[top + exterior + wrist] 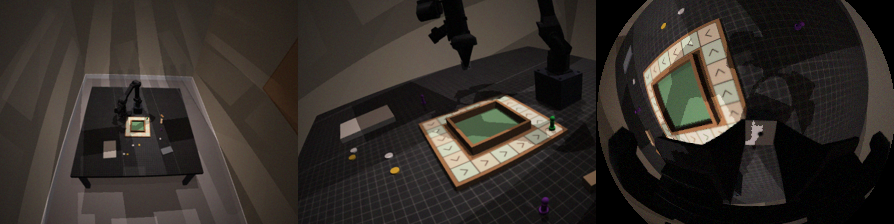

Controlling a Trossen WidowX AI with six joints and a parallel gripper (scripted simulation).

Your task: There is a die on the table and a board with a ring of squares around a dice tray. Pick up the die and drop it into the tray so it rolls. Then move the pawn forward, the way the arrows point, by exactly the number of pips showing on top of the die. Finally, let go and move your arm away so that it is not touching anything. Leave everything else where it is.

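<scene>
My gripper tip is 27 cm to the right of the green pawn, 11 cm past it and 10 cm above it. From my gripper tip the other things lie so: die (right at my gripper tip); green-floored tray (17 cm to the left, 12 cm below, 2 cm ahead); pale flat block (36 cm ahead, 12 cm below, 8 cm to the right).
</scene>
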